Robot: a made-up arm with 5 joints.
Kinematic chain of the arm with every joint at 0, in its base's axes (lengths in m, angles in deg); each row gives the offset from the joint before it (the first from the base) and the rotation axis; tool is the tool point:
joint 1: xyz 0 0 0.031 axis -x
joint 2: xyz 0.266 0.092 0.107 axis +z
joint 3: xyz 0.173 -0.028 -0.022 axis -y
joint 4: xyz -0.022 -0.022 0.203 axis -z
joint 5: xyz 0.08 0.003 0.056 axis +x
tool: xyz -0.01 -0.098 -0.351
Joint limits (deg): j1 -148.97..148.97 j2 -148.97..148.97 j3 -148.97..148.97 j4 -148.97..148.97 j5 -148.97..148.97
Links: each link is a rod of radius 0.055 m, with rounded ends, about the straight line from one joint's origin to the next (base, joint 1, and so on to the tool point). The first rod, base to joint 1, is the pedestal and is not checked.
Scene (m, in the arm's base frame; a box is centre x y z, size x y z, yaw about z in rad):
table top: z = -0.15
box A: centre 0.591 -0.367 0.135 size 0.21 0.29 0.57 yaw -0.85
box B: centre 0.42 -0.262 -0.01 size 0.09 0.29 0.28 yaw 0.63
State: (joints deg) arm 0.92 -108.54 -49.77 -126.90 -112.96
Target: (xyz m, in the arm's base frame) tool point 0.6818 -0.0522 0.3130
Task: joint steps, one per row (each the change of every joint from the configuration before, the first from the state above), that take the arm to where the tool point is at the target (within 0.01 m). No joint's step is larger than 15 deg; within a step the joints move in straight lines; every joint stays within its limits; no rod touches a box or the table.
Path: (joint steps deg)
1: -3.06 -5.28 11.36 -1.25 -1.26
2: -3.05 -5.28 11.36 -1.25 -1.26
3: -3.06 -5.29 11.36 -1.25 -1.27
4: 8.92 13.65 -4.72 -3.06 4.21
5: 8.93 13.65 -4.73 -3.05 4.21
6: 8.92 13.65 -4.73 -3.05 4.20
7: 8.93 13.64 -4.73 -3.05 4.21
8: 8.92 13.65 -4.72 -3.06 4.21
9: 8.93 13.65 -4.73 -3.05 4.20
10: -9.04 -13.48 4.83 0.00 9.80
11: -9.04 -13.47 4.83 0.00 9.79

